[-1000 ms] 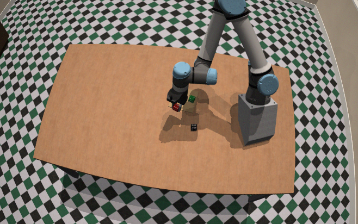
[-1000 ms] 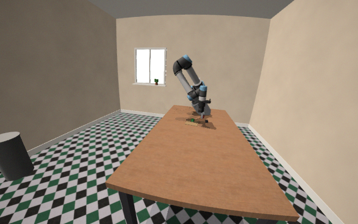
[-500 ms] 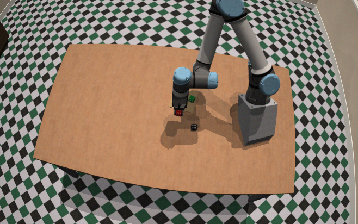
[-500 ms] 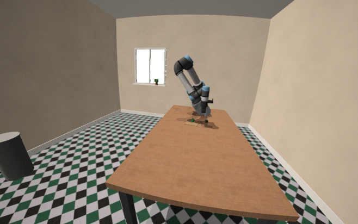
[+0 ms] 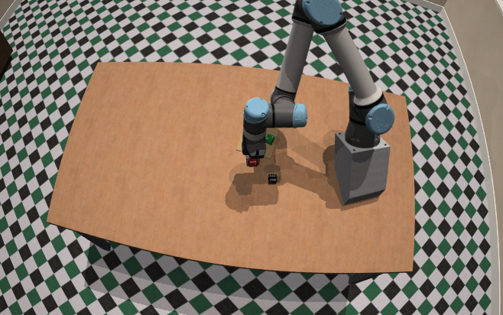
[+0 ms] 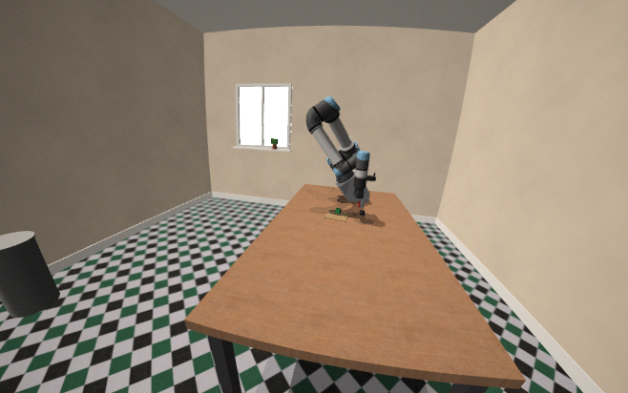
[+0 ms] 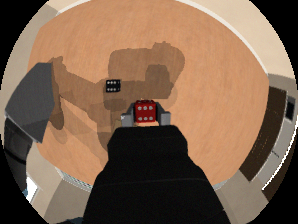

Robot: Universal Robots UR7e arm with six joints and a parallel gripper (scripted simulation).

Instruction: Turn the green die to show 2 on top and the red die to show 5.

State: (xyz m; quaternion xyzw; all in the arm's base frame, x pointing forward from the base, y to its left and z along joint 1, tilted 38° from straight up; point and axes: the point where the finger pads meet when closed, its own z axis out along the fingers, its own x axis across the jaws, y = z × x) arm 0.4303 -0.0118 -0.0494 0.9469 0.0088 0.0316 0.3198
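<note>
The red die is right at my hand. From my hand the other things lie so: green die (130 mm to the right, 80 mm below, 80 mm behind); black die (90 mm below, 70 mm behind, 40 mm to the left); tan mat (140 mm to the right, 100 mm below, 40 mm behind).
</note>
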